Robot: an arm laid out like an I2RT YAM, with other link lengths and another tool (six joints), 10 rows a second.
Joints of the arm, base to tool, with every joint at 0 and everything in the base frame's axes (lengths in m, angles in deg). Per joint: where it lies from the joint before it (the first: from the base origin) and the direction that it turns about. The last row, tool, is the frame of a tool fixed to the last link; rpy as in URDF.
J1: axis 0 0 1 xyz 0 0 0.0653
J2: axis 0 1 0 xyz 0.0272 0.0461 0.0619
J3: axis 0 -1 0 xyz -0.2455 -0.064 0
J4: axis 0 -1 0 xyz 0.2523 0.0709 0.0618
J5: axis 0 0 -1 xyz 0.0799 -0.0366 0.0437
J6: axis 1 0 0 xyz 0.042 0 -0.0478
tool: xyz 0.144 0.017 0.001 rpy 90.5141 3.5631 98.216
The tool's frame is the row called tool.
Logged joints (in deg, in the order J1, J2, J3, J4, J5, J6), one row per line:
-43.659 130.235 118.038 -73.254 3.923 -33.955
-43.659 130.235 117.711 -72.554 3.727 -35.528
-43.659 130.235 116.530 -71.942 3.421 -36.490
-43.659 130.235 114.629 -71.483 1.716 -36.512
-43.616 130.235 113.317 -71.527 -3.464 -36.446
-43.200 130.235 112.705 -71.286 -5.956 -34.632
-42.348 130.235 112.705 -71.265 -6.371 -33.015
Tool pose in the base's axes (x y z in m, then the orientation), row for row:
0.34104 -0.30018 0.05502 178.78 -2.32 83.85
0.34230 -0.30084 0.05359 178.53 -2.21 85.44
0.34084 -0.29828 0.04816 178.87 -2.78 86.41
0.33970 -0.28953 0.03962 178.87 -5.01 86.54
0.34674 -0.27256 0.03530 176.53 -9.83 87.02
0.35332 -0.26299 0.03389 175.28 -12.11 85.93
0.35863 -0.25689 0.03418 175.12 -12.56 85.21
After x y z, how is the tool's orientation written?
As angles about the fixed x, y, z axes (roll, pitch, yaw), in degrees.
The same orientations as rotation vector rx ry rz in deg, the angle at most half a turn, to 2 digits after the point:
-133.44 -119.78 -3.98
-131.93 -121.77 -4.11
-130.41 -122.42 -4.37
-129.12 -121.44 -6.84
-127.34 -120.25 -14.58
-128.01 -118.19 -18.42
-128.65 -117.21 -19.12

